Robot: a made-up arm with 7 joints.
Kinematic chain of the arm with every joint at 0, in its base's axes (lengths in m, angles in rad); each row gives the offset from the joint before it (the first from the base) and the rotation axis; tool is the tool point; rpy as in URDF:
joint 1: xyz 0 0 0.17 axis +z
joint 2: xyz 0 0 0 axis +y
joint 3: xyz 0 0 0.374 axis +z
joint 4: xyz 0.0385 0 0 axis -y
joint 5: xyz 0.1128 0 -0.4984 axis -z
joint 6: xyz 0 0 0 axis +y
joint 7: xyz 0.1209 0 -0.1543 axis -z
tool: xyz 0 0 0 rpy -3.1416 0 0
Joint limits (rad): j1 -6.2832..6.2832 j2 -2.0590..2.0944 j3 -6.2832..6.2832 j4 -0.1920..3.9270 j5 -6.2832..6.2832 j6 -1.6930..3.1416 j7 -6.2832..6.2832
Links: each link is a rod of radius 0.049 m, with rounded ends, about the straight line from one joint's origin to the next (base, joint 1, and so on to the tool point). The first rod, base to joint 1, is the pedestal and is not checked.
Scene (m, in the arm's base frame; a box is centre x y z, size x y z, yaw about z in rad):
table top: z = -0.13
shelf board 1: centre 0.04 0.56 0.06 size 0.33 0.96 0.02 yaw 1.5
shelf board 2: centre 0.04 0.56 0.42 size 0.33 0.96 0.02 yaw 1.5
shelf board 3: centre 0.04 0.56 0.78 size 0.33 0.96 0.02 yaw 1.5
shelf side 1: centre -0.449 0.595 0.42 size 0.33 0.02 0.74 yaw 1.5
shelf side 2: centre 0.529 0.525 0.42 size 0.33 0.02 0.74 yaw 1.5
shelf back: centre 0.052 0.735 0.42 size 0.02 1 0.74 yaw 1.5
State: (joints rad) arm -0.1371 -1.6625 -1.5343 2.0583 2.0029 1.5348 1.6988
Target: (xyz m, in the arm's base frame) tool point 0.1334 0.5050 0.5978
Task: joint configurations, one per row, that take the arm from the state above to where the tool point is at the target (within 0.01 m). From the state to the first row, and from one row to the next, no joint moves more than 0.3 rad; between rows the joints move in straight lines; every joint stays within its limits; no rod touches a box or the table.
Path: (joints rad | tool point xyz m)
1: 0.0617 -1.5316 -1.2738 1.7836 1.9060 1.6143 1.6988 | -0.6178 -0.5710 0.5160
2: 0.2606 -1.4006 -1.0133 1.5089 1.8091 1.6938 1.6988 | -0.2681 -0.5497 0.7263
3: 0.4594 -1.2697 -0.7528 1.2343 1.7122 1.7732 1.6988 | 0.0263 -0.3314 0.8193
4: 0.6583 -1.1387 -0.4924 0.9596 1.6154 1.8527 1.6988 | 0.1611 -0.0173 0.7696
5: 0.8571 -1.0078 -0.2319 0.6849 1.5185 1.9322 1.6988 | 0.1150 0.2453 0.5978
6: 0.8975 -0.7311 -0.0882 0.8541 1.6206 1.7675 1.6988 | 0.1356 0.3699 0.6129
7: 0.9379 -0.4545 0.0554 1.0233 1.7227 1.6028 1.6988 | 0.1334 0.5050 0.5978

